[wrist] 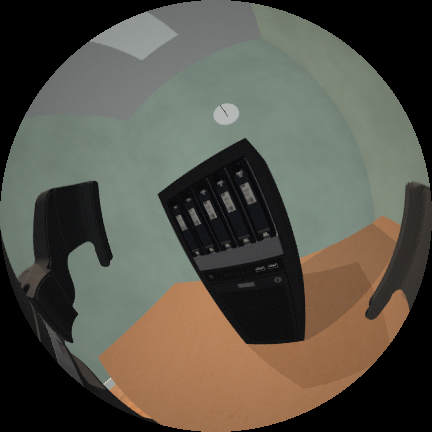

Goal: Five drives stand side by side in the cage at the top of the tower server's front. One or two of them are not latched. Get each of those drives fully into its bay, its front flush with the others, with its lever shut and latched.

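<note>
The black tower server [295, 280] stands in the middle of the wrist view, its front facing me, tilted in the picture. In the cage at its top are five dark drives side by side: the leftmost drive [182, 223], the second drive [195, 218], the middle drive [210, 210], the fourth drive [228, 202] and the rightmost drive [248, 194]. Their fronts look about level and no lever visibly swings out; whether each is latched is too small to tell. My gripper [209, 245] is open and empty, its fingers wide apart at left and right, away from the server.
The server stands on an orange-brown table top [165, 345], with its shadow to the right. Below the cage are a grey strip [237, 254] and a panel with USB ports [266, 267]. A round white clock [226, 114] hangs on the green wall behind.
</note>
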